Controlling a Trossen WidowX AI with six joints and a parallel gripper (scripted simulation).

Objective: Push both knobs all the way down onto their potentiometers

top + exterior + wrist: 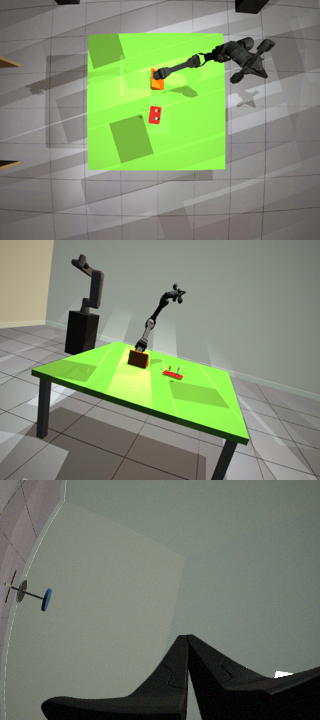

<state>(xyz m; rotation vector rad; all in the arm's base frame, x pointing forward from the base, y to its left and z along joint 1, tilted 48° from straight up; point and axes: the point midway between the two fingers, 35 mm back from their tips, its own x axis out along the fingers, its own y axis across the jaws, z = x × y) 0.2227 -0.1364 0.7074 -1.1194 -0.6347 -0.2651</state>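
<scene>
The yellow-orange knob is 90 mm ahead of my gripper tip, 440 mm to the right of it and 630 mm below it. Also, from my gripper tip: grey knob (160 mm ahead, 430 mm to the right, 620 mm below).
</scene>
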